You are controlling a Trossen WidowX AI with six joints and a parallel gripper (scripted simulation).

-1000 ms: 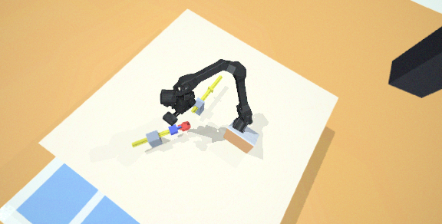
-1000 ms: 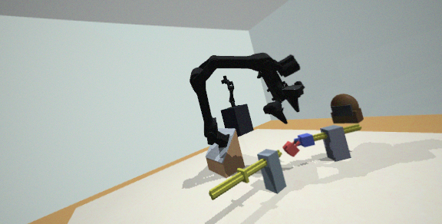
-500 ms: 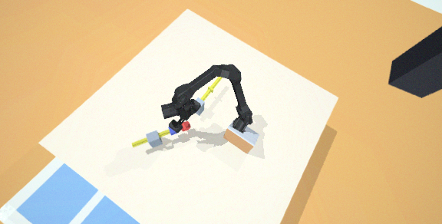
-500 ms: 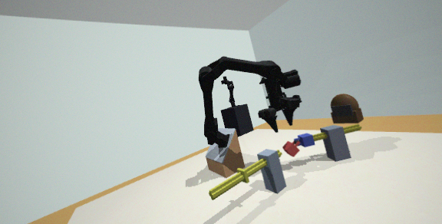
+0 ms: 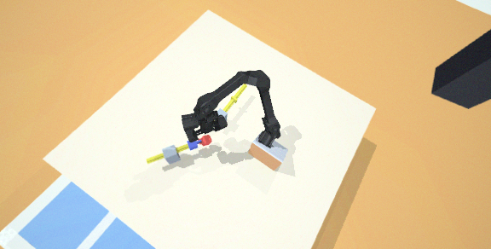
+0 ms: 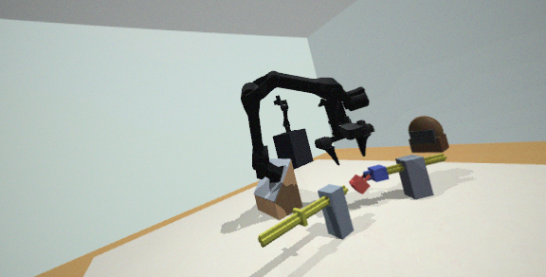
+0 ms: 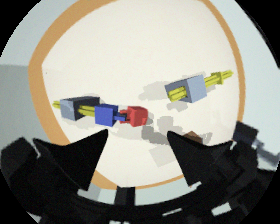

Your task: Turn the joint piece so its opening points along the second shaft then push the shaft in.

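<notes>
My gripper tip is now 8 cm above the red square joint piece, 1 cm to the right of it and 1 cm short of it.
</notes>
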